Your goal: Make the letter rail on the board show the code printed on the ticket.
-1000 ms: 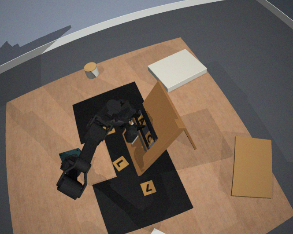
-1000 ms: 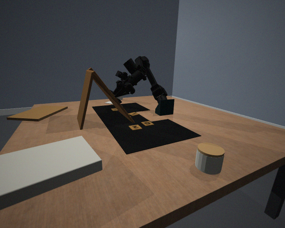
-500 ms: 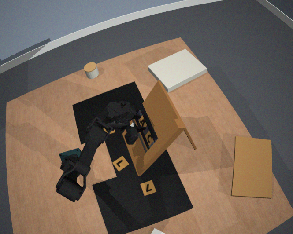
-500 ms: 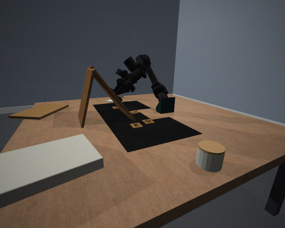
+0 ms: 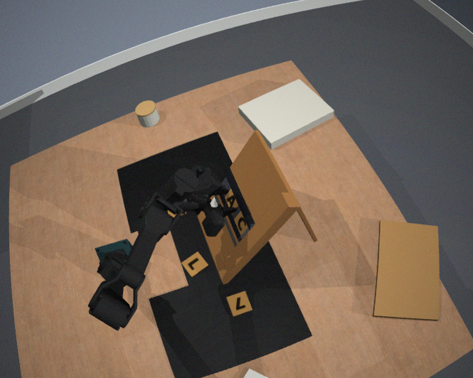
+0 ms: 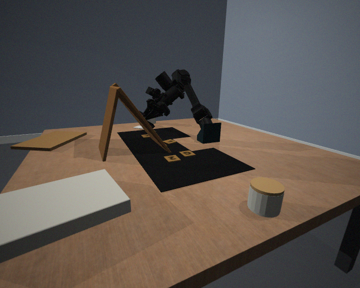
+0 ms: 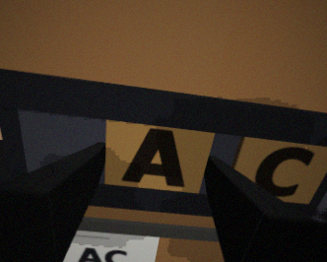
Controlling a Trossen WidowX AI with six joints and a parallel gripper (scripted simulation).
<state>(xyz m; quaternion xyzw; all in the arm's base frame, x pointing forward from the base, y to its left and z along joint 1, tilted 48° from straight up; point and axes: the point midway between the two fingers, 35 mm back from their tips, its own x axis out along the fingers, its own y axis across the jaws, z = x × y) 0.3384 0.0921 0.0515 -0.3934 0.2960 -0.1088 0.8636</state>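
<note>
Now: the white ticket 8 cm below my gripper tip, 5 cm behind it and 3 cm to the left of it. The rest, counted from my gripper tip: flat tan panel: 42 cm ahead, 32 cm to the right, 15 cm below; black mat: 16 cm behind, 15 cm below, 1 cm to the right; tile: 16 cm to the left, 15 cm below, 8 cm behind.
</note>
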